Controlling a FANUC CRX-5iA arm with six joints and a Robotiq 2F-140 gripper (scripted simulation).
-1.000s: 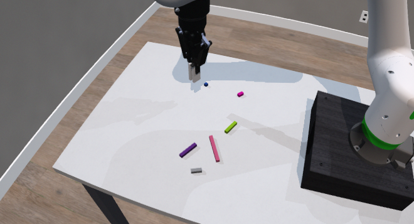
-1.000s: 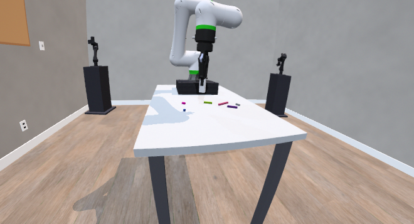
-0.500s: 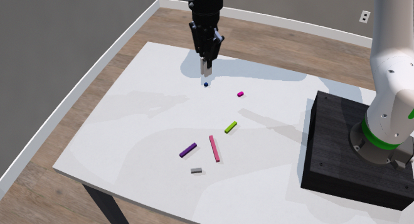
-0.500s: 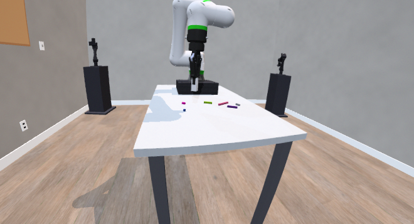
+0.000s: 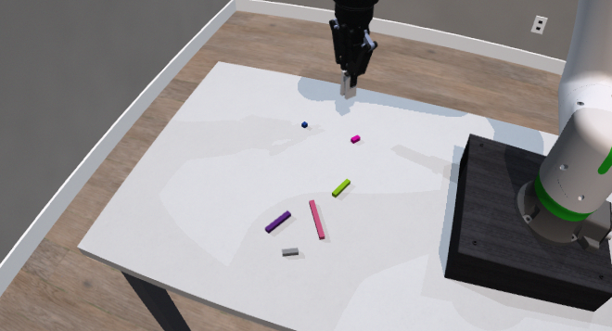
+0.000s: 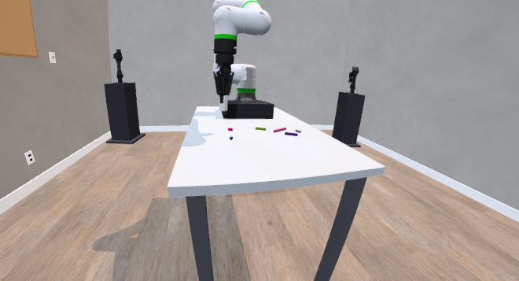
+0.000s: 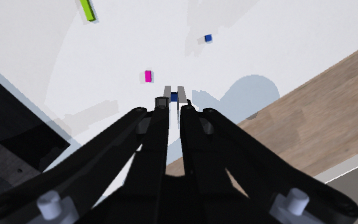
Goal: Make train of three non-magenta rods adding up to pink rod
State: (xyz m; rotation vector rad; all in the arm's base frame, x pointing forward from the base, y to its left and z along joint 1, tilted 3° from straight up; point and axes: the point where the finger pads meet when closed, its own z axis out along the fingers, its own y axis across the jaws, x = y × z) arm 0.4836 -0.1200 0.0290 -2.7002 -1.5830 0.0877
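Right now my hand is 4 cm past the magenta rod, 3 cm to the right of it and 13 cm above it. The rest, counted from my hand: lime rod 7 cm behind, 18 cm to the left, 13 cm below; then pink rod 5 cm behind, 27 cm to the left, 13 cm below; then purple rod 1 cm ahead, 31 cm to the left, 13 cm below.
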